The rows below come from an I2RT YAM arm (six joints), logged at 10 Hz.
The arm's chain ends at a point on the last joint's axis. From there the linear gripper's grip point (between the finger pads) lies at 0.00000 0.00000 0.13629 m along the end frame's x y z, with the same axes.
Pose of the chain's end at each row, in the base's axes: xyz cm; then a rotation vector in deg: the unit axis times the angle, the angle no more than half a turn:
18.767 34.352 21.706 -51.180 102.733 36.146
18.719 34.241 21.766 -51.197 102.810 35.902
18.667 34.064 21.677 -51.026 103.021 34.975
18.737 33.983 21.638 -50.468 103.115 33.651
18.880 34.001 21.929 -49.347 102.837 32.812
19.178 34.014 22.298 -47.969 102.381 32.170
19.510 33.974 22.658 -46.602 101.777 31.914
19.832 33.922 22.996 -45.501 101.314 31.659
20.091 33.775 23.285 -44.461 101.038 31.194
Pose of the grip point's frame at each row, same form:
26.189 44.615 16.674 -51.180 102.733 36.146
26.166 44.475 16.709 -51.197 102.810 35.902
26.238 44.177 16.563 -51.026 103.021 34.975
26.531 43.919 16.511 -50.468 103.115 33.651
26.920 43.804 16.928 -49.347 102.837 32.812
27.476 43.696 17.487 -47.969 102.381 32.170
28.023 43.582 18.078 -46.602 101.777 31.914
28.519 43.457 18.596 -45.501 101.314 31.659
28.959 43.203 19.017 -44.461 101.038 31.194

